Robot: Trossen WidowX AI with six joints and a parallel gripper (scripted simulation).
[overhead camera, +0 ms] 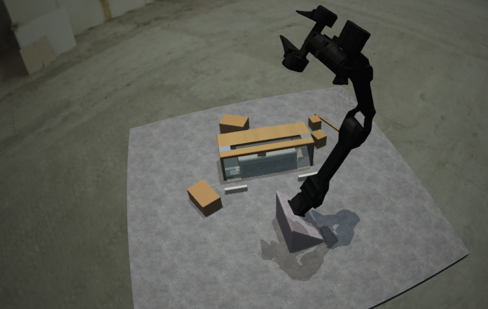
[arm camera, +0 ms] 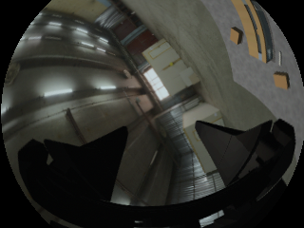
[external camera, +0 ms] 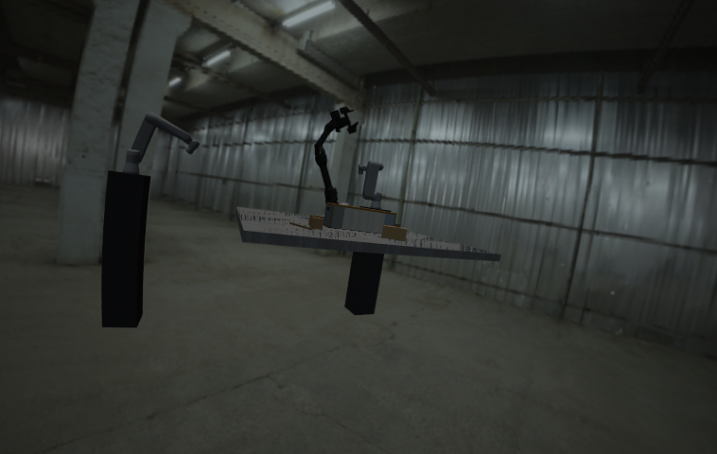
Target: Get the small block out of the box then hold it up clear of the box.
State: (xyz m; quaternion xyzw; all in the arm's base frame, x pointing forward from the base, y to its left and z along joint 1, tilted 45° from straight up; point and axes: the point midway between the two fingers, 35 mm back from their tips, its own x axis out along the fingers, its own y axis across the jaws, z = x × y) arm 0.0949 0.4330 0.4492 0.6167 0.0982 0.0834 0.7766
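Right now my gripper tip is 640 mm above the small tan block, 260 mm short of it and 10 mm to the right of it. The rest, counted from my gripper tip: box: 670 mm below, 250 mm ahead, 10 mm to the right; thin wooden stick: 730 mm below, 420 mm ahead, 410 mm to the right.
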